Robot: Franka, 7 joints.
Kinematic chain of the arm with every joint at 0, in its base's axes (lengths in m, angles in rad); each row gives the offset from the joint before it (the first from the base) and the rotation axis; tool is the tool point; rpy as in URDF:
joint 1: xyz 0 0 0.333 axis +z
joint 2: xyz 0 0 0 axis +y
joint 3: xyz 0 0 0.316 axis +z
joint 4: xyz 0.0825 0 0 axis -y
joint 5: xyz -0.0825 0 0.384 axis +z
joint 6: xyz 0 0 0 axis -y
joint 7: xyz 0.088 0 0 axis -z
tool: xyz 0 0 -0.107 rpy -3.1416 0 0
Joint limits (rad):
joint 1: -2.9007..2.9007
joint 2: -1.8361..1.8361
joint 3: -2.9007..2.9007
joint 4: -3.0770..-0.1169
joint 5: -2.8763..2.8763
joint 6: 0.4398..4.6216
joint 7: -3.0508..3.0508
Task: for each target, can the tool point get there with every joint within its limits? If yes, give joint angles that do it. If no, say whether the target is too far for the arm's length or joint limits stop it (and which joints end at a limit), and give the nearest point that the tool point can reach.
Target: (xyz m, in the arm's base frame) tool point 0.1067 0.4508 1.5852
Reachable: no: too far | nearest point 0.0686 0.2897 1.1376 | short by 0.477 m
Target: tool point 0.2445 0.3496 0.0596
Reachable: yes | joints 0.7854 0.9128 0.4288 -2.2810 -1.9408 0.8932 1.0079
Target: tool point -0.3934 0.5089 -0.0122
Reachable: yes | joints 1.7038 1.2434 0.6325 -1.5890 0.9669 2.8023 1.5975
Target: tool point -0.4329 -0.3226 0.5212
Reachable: yes | joints 1.9932 -0.3313 1.4177 -2.0316 -1.4209 3.6821 1.2160
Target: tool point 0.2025 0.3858 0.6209
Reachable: yes | joints 0.1449 -0.2954 0.9964 -1.7961 -0.6677 1.0563 0.3526
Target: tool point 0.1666 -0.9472 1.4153
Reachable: no: too far | nearest point 0.0987 -0.5612 0.9743 | short by 0.590 m
